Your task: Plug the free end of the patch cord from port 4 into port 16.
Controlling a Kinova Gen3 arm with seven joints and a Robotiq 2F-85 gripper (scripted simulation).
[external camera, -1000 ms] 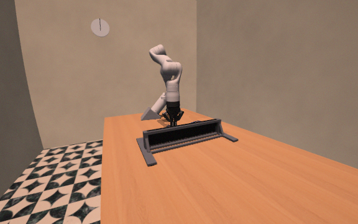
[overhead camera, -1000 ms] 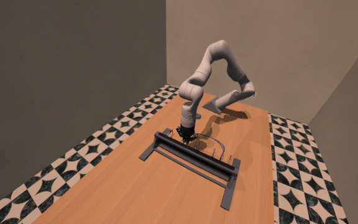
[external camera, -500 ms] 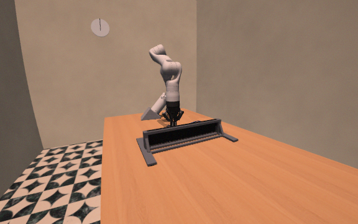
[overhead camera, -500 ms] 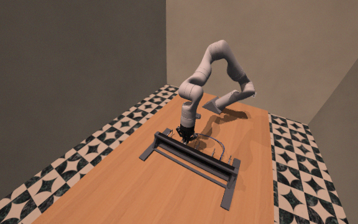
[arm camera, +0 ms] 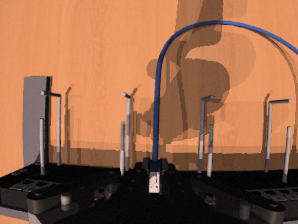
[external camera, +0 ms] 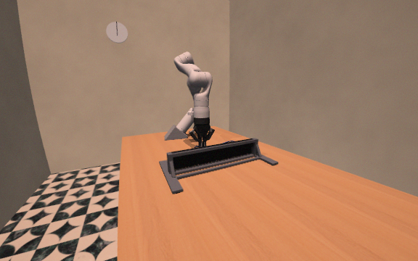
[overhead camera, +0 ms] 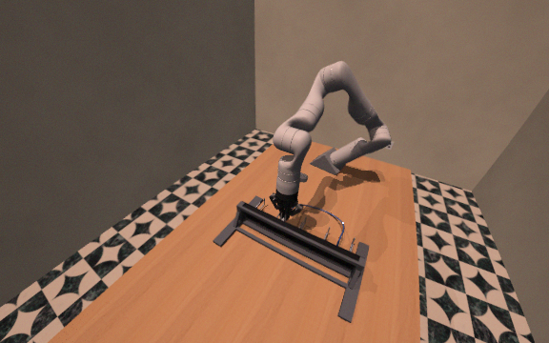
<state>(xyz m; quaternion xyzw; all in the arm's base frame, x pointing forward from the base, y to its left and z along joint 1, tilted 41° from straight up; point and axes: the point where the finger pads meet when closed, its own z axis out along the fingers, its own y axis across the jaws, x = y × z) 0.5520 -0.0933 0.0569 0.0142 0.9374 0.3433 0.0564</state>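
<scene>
Right now my hand is 10 mm short of the patch cord plug and 10 mm above it.
</scene>
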